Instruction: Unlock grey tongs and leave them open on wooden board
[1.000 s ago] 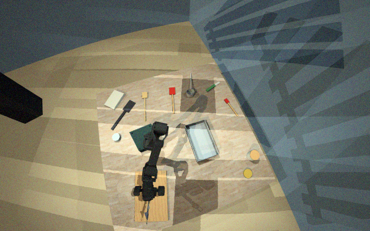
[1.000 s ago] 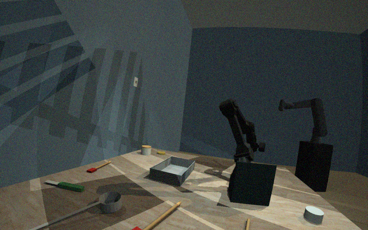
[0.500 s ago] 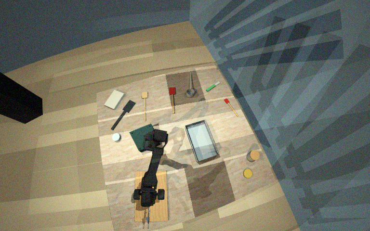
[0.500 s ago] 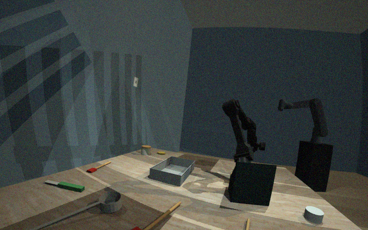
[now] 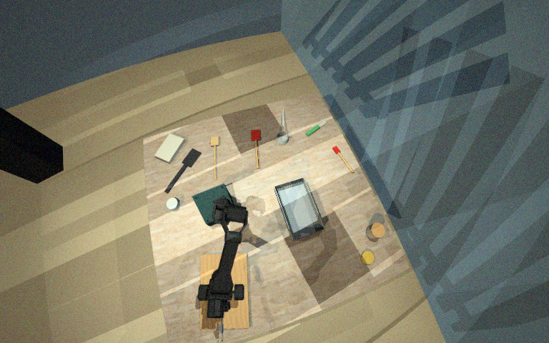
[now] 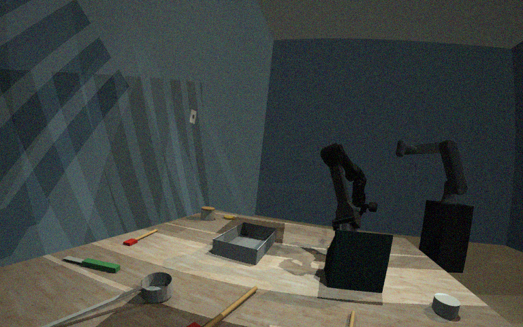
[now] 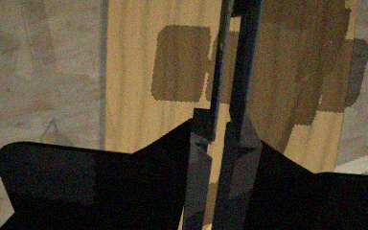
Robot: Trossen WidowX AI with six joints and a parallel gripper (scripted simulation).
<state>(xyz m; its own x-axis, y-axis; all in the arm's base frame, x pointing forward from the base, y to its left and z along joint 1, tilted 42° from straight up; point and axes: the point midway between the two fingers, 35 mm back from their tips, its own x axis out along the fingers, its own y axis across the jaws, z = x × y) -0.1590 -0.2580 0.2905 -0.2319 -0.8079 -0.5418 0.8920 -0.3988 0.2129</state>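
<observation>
My gripper tip is 20 mm past the wooden board, 20 mm to the right of it and 110 mm above it. Also, from my gripper tip: green-handled tool 920 mm ahead, 610 mm to the left, 110 mm below; roasting tin 510 mm ahead, 200 mm to the left, 90 mm below.
</observation>
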